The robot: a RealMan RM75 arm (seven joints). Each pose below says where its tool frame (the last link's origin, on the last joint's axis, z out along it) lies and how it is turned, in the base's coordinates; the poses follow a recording.
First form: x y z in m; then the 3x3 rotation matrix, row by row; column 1 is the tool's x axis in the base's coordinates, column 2 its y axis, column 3 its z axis. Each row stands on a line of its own.
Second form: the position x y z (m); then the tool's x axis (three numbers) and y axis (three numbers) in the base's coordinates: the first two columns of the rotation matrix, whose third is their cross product. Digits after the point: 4 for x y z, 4 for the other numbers.
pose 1, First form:
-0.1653, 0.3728, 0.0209
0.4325, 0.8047, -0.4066
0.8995, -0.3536, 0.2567
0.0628, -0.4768, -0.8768
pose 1, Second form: -0.1653, 0.3728, 0.0209, 0.4325, 0.8995, 0.0628, 0.8047, -0.3536, -0.4768
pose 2, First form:
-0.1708, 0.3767, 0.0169
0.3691, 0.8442, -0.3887
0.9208, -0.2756, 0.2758
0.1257, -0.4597, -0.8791
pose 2, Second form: -0.1708, 0.3767, 0.0169, 0.3691, 0.9208, 0.1257, 0.8442, -0.2756, -0.4597
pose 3, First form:
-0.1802, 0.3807, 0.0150
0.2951, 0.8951, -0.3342
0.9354, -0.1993, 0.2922
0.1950, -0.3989, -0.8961
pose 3, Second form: -0.1802, 0.3807, 0.0150, 0.2951, 0.9354, 0.1950, 0.8951, -0.1993, -0.3989
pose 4, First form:
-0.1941, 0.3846, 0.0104
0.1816, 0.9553, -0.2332
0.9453, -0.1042, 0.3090
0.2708, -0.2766, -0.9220
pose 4, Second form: -0.1941, 0.3846, 0.0104, 0.1816, 0.9453, 0.2708, 0.9553, -0.1042, -0.2766
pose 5, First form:
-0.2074, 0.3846, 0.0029
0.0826, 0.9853, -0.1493
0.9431, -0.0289, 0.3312
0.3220, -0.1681, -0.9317
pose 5, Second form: -0.2074, 0.3846, 0.0029, 0.0826, 0.9431, 0.3220, 0.9853, -0.0289, -0.1681
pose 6, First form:
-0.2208, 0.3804, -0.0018
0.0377, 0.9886, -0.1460
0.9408, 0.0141, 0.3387
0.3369, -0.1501, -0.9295
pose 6, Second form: -0.2208, 0.3804, -0.0018, 0.0377, 0.9408, 0.3369, 0.9886, 0.0141, -0.1501
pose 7, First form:
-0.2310, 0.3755, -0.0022
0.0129, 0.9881, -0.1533
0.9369, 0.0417, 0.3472
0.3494, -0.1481, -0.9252
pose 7, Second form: -0.2310, 0.3755, -0.0022, 0.0129, 0.9369, 0.3494, 0.9881, 0.0417, -0.1481
